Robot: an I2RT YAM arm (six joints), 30 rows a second.
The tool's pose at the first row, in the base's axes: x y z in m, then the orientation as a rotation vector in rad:
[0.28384 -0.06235 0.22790 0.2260 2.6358 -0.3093]
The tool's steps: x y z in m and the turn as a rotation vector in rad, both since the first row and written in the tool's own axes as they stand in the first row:
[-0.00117 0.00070 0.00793 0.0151 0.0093 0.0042]
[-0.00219 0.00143 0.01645 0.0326 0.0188 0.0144]
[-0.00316 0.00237 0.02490 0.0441 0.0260 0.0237]
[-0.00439 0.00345 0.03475 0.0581 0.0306 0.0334]
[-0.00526 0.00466 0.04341 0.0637 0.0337 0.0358]
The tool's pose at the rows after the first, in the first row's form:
[0.28847 -0.06383 0.22149 0.2385 2.6426 -0.3276]
[0.29324 -0.06542 0.21450 0.2597 2.6480 -0.3471]
[0.29798 -0.06678 0.20750 0.2774 2.6518 -0.3591]
[0.30358 -0.06839 0.19940 0.2958 2.6525 -0.3744]
[0.30838 -0.06954 0.19213 0.3015 2.6543 -0.3809]

